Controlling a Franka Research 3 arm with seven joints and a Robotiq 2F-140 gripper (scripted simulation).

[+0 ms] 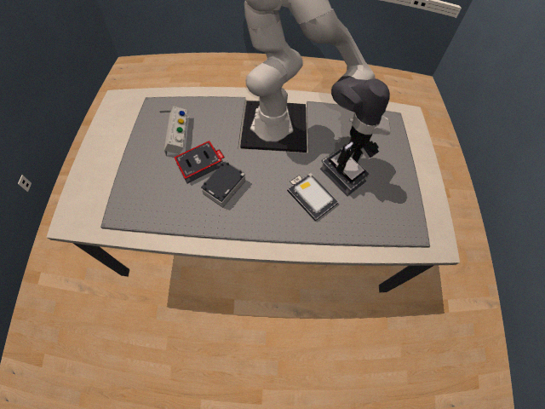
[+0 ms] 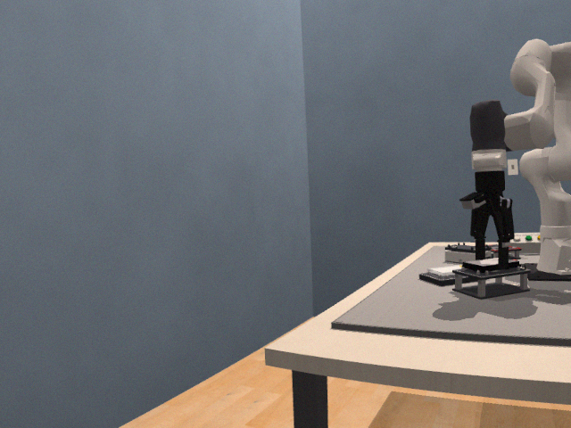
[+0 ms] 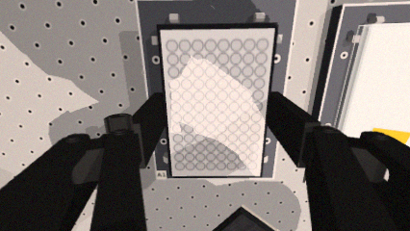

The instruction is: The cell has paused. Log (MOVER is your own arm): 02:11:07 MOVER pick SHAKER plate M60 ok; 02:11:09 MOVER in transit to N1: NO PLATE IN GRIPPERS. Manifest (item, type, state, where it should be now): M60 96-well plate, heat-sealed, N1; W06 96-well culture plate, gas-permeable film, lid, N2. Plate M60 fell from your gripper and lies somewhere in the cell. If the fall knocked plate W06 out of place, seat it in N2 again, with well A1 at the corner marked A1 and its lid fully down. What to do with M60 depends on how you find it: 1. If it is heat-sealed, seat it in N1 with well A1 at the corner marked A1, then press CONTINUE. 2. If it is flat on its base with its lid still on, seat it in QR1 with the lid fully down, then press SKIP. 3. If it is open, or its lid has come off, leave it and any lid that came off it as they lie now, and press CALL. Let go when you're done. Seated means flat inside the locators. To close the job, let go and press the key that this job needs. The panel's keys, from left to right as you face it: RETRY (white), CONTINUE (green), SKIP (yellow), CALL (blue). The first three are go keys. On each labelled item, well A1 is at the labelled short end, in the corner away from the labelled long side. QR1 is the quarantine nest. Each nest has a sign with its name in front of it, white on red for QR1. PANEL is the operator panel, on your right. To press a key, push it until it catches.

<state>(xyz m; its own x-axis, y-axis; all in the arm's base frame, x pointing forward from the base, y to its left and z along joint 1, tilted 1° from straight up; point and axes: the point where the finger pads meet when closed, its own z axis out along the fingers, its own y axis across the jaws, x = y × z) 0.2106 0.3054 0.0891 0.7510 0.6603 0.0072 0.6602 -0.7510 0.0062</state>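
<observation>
Now: the A1 mark 90 mm behind my hand, 40 mm below it and 10 mm to the right of it. From my hand the other things lie so: plate W06 (130 mm to the right, 120 mm ahead, 60 mm below); shaker block (480 mm to the right, 120 mm ahead, 30 mm below); plate M60 (20 mm below).
</observation>
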